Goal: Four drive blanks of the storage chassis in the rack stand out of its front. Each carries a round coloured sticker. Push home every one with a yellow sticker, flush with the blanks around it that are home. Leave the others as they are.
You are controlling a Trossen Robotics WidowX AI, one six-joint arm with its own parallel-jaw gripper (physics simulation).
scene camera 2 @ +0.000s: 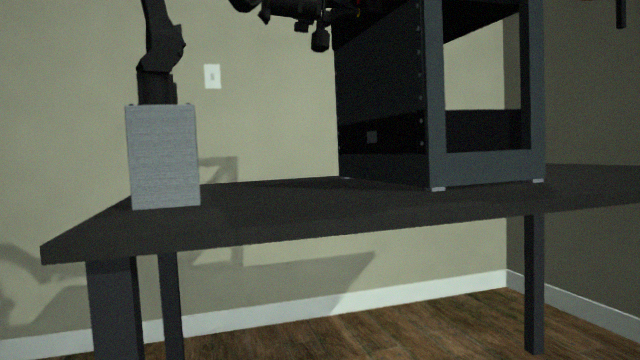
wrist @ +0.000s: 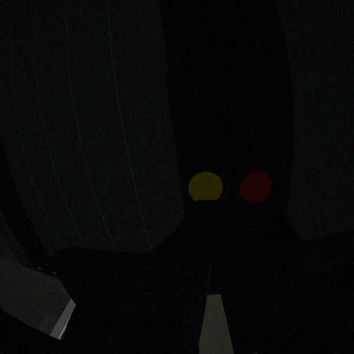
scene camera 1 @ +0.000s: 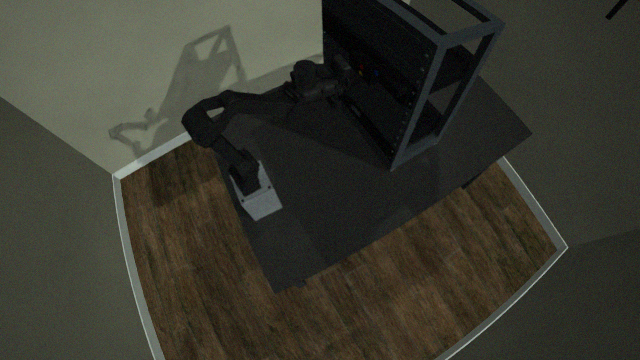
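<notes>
The dark storage chassis stands in the grey rack [scene camera 1: 425, 92] [scene camera 2: 435, 100]. A yellow sticker [scene camera 1: 360, 73] [scene camera 2: 358, 12] [wrist: 205, 186] and a red sticker [scene camera 1: 361, 66] [wrist: 255, 187] sit side by side in the wrist view. A blue sticker [scene camera 1: 376, 73] shows in scene camera 1. The fourth sticker cannot be made out. My gripper [scene camera 1: 353, 76] [wrist: 204, 207] is shut and empty, at the chassis front. Its dark tip covers the lower edge of the yellow sticker in the wrist view; whether it touches the blank cannot be told. The blanks' edges and depth are too dark to judge.
The rack stands on the dark table [scene camera 1: 320, 200] [scene camera 2: 280, 215]. The arm's base is on a light grey block [scene camera 1: 262, 204] [scene camera 2: 162, 155] at the table's near end. Solid chassis surfaces flank the recessed-looking dark band around the stickers. A wall with a light switch [scene camera 2: 212, 76] stands behind.
</notes>
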